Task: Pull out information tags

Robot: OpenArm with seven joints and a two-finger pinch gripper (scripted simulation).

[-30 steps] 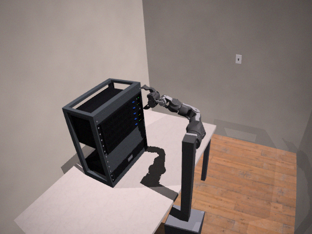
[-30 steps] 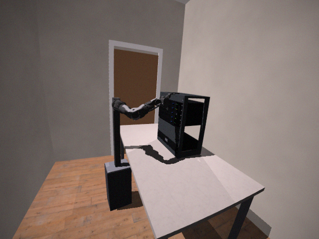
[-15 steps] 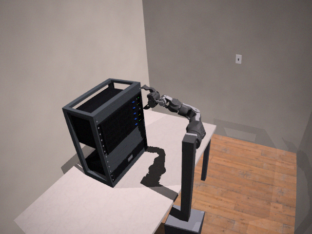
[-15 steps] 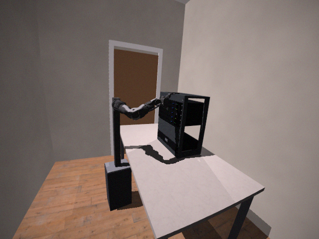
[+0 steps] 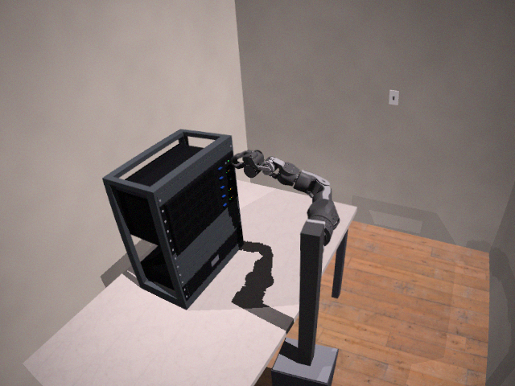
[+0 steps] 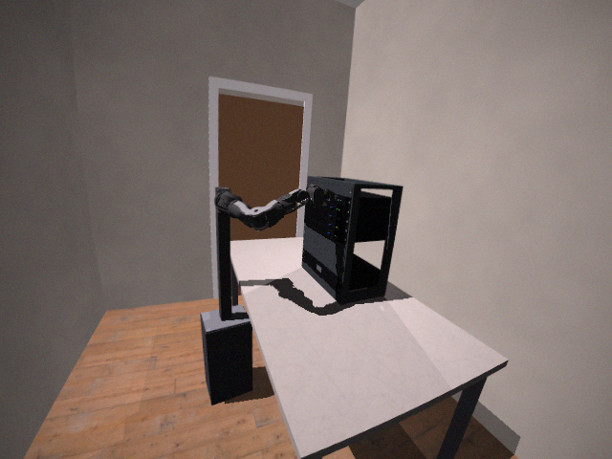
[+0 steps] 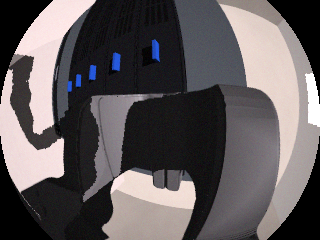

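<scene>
The white information tag lies 80 mm ahead of my hand, 60 mm to the left of it and 190 mm below it.
</scene>
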